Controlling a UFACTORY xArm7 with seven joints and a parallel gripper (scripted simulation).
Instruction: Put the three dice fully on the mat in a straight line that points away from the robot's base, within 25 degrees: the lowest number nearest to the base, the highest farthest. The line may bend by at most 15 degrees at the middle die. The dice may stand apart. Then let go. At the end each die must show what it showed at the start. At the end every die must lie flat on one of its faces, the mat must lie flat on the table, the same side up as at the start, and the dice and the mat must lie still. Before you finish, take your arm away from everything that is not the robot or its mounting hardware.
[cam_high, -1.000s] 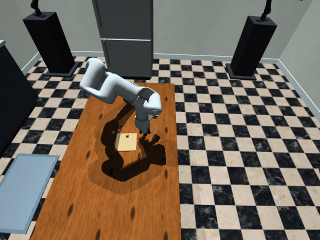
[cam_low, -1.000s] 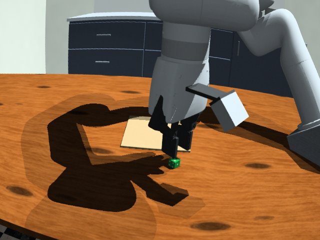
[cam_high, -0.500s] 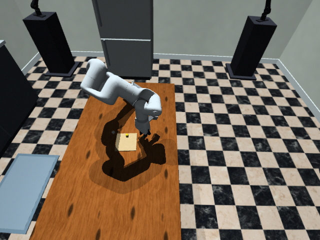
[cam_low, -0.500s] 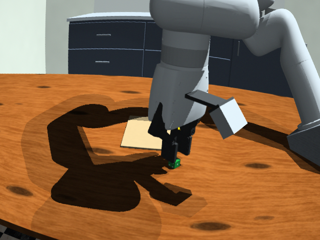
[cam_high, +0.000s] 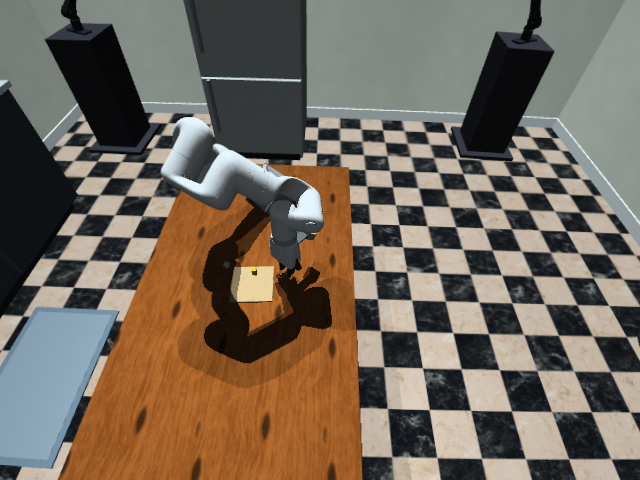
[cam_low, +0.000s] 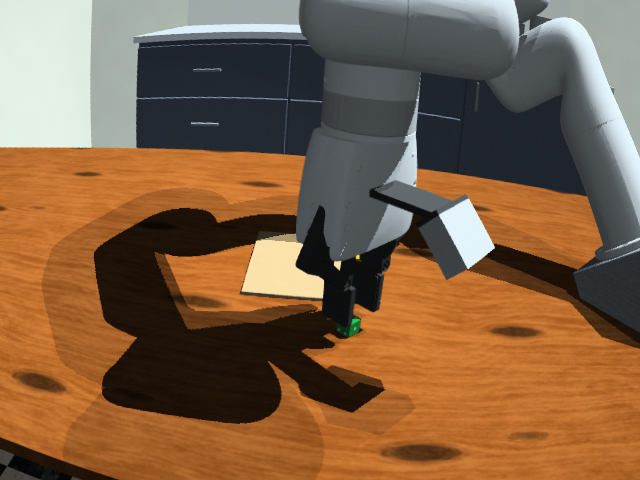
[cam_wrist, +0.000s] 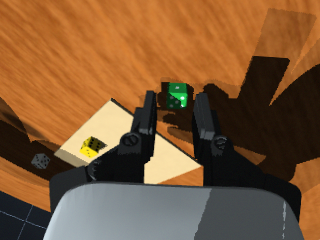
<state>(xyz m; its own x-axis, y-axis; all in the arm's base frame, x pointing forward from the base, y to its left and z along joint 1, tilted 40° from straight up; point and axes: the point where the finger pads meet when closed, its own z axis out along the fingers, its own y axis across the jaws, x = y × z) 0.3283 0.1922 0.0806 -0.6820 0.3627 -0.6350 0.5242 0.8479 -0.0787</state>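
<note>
The green die lies 3 cm below my hand. The rest, counted from my hand: yellow die (12 cm to the right, 3 cm below); white die (2 cm behind, 22 cm to the right, 3 cm below); tan mat (5 cm ahead, 11 cm to the right, 4 cm below).
</note>
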